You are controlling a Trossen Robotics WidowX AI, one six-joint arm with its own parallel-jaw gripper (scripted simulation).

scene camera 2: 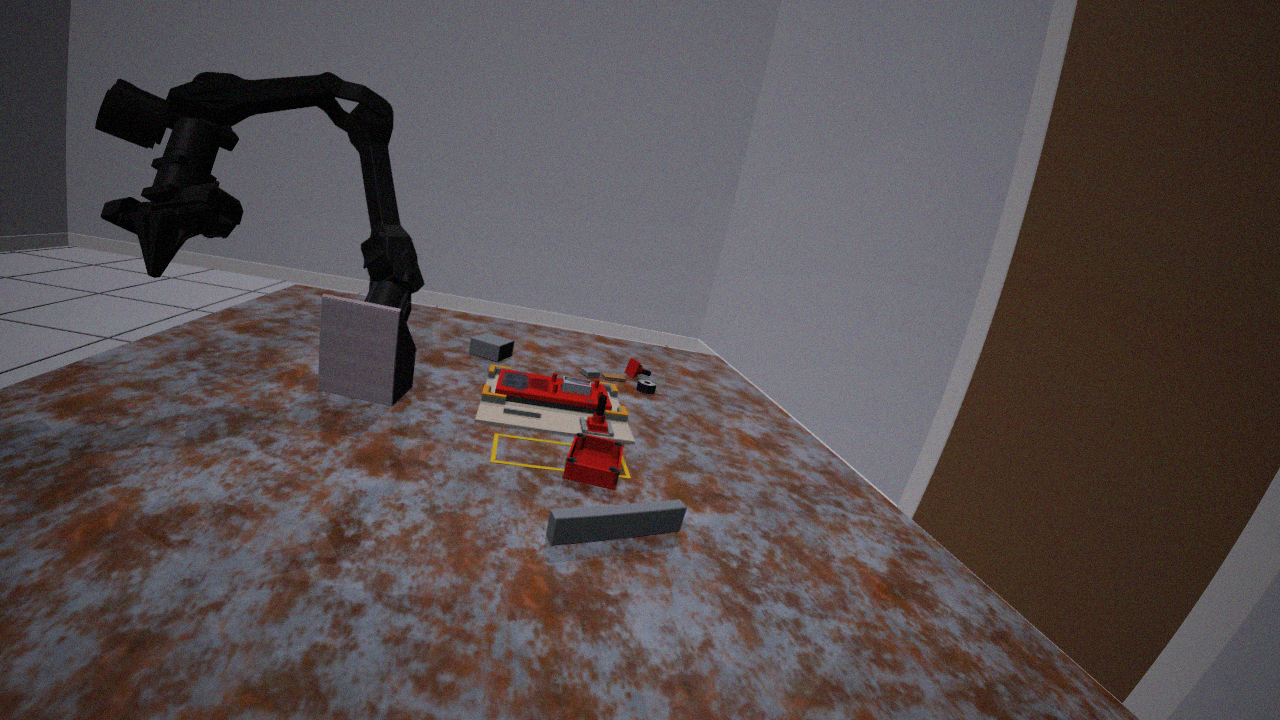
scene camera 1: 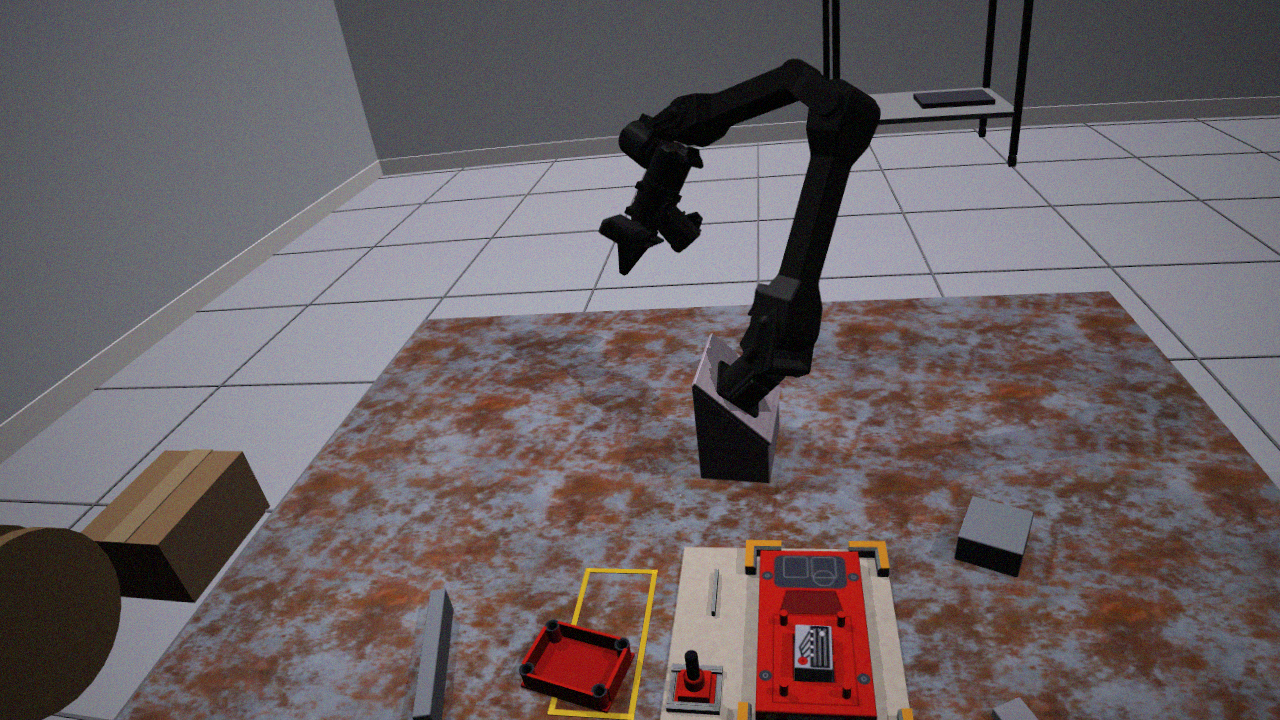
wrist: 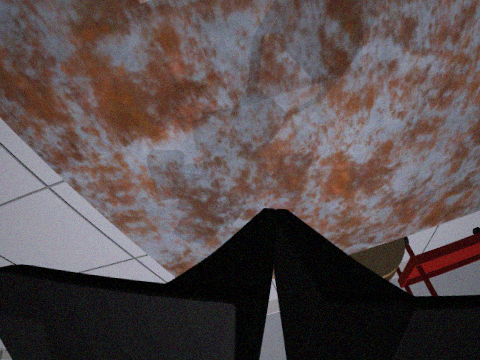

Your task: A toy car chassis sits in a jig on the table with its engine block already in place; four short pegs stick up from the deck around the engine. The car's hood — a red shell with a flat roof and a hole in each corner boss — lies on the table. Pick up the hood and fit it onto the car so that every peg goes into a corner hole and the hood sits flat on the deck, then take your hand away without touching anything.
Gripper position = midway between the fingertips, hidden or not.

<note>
My gripper (scene camera 2: 153, 276) is shut, holding nothing. Further things: a red hood (scene camera 2: 592, 460) and a jig (scene camera 1: 717, 611).
My gripper shows as well in scene camera 1 (scene camera 1: 622, 274) and in the wrist view (wrist: 274, 220). The jig is seen too in scene camera 2 (scene camera 2: 493, 410). The wrist view misses the red hood: it is out of frame.
</note>
